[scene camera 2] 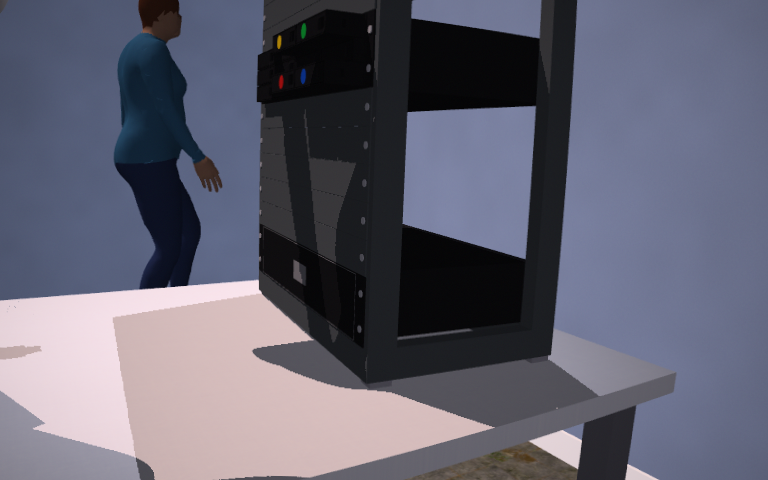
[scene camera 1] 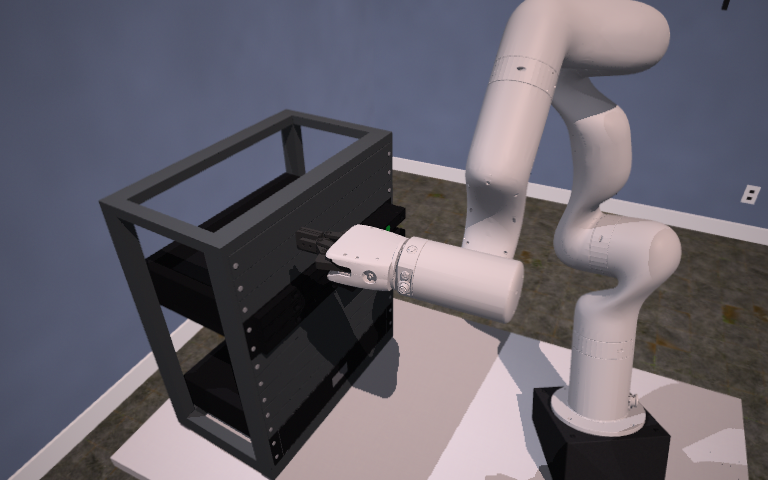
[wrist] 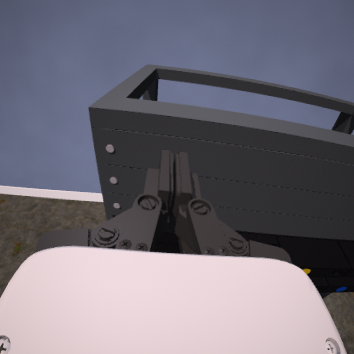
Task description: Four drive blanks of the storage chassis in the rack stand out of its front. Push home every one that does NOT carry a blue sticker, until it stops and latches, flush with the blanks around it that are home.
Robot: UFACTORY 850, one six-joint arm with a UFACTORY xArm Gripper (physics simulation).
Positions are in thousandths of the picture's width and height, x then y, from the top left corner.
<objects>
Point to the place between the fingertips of my gripper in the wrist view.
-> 482,476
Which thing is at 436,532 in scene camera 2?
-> A rack.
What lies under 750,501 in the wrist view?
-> A rack.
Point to a rack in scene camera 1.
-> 385,714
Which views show my gripper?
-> Scene camera 1 and the wrist view only.
</objects>
